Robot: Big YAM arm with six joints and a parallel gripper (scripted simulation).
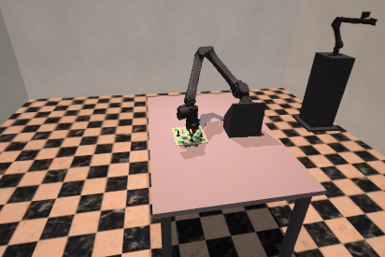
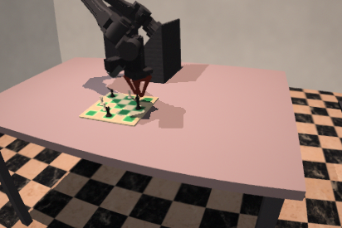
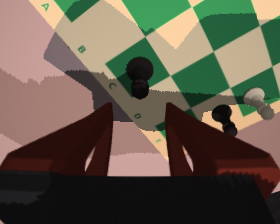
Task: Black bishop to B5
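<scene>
Now: hand 2 cm short of the white chess piece, 15 cm to the left of it and 4 cm above it. Also, from my hand: chessboard (1 cm ahead, 8 cm to the right, 6 cm below).
</scene>
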